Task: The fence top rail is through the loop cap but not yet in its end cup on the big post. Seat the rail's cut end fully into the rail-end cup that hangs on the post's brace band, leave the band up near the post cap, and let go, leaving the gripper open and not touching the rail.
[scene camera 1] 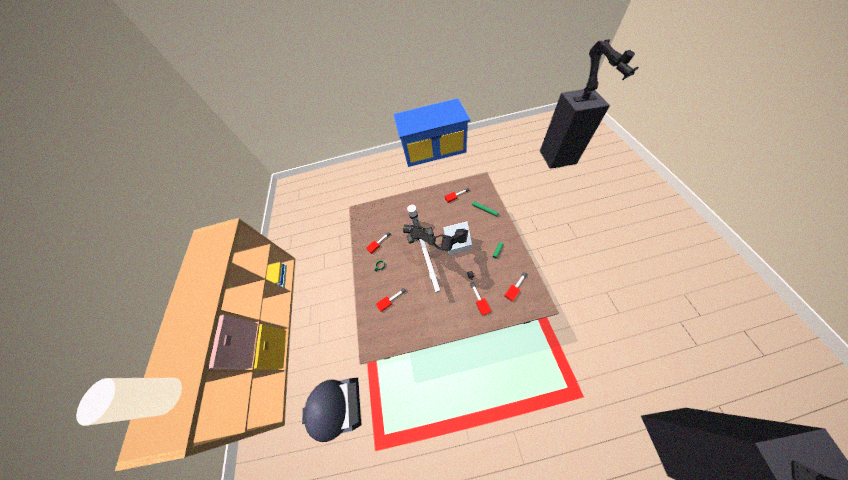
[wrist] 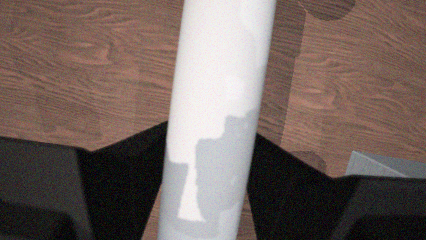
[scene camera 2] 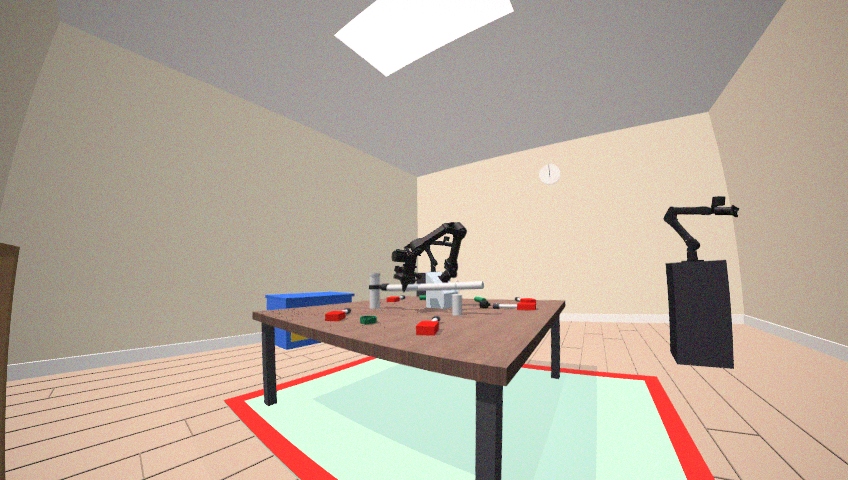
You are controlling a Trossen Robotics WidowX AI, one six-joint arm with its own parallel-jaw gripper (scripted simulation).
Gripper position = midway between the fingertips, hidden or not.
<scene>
In view: my gripper (wrist: 208, 134) and a top rail (wrist: 217, 91).
</scene>
